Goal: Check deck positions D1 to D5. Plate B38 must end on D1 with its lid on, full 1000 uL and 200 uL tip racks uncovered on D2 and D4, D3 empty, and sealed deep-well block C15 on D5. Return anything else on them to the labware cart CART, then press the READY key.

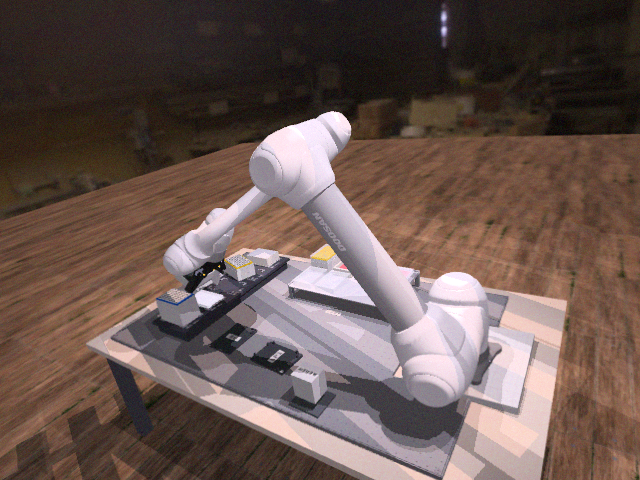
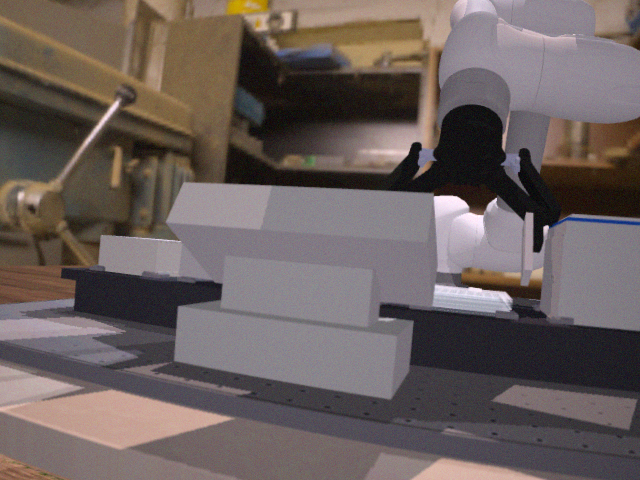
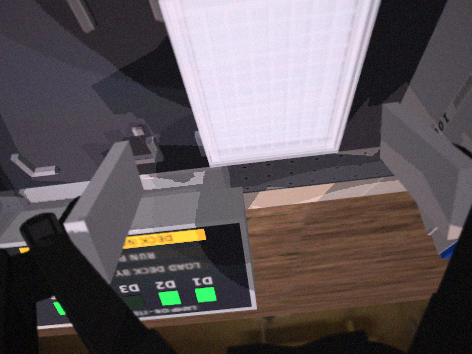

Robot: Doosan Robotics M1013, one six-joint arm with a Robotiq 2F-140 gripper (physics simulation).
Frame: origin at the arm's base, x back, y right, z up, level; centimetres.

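Seen in the pictures: gripper, fingertip midpoint: (image 1: pixel 202 290) (image 2: pixel 456 270) (image 3: pixel 257 149).
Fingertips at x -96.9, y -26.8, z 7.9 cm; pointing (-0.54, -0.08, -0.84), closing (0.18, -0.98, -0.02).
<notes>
Offsets run from my fingertips to a thing's top centre. "spot": to the spot under its first point.
My gripper (image 1: pixel 203 277) (image 2: pixel 467 248) (image 3: pixel 257 149) is open and empty, near the display and above the deck's outer edge. A flat white lidded plate @(dx +1.6, dy -0.9, dz -2.1 cm) (image 1: pixel 209 298) (image 2: pixel 471 299) (image 3: pixel 272 80) lies on the deck (image 1: pixel 235 299) (image 2: pixel 522 346), next to the blue-rimmed tip rack @(dx +3.7, dy -13.1, dz +6.0 cm) (image 1: pixel 178 308) (image 2: pixel 594 273) (image 3: pixel 450 85). A yellow-rimmed tip rack @(dx -4.4, dy +21.8, dz +3.5 cm) (image 1: pixel 239 267) and a white block @(dx -4.6, dy +35.9, dz +0.5 cm) (image 1: pixel 263 256) (image 2: pixel 139 255) stand farther along it. The gap between plate and yellow-rimmed rack is partly hidden. The display @(spot: dx -19.6, dy +6.8, dz +3.0 cm) (image 2: pixel 305 219) (image 3: pixel 220 265) shows green D1 and D2 squares and a dark D3 square. READY is not visible.
A white raised cart @(spot: dx +38.5, dy +33.7, dz -8.7 cm) (image 1: pixel 330 296) holds a yellow-topped box @(dx +27.8, dy +45.7, dz +4.4 cm) (image 1: pixel 323 257) and a partly hidden red-topped item. Two dark pads @(spot: dx +27.4, dy -6.8, dz -7.6 cm) (image 1: pixel 233 337) @(spot: dx +48.6, dy -4.5, dz -7.7 cm) (image 1: pixel 277 355) and a white box @(dx +70.9, dy -11.5, dz +1.7 cm) (image 1: pixel 309 384) are on the mat. The display's stepped base @(spot: dx -19.8, dy +7.1, dz -6.2 cm) (image 2: pixel 289 348) stands beside the deck.
</notes>
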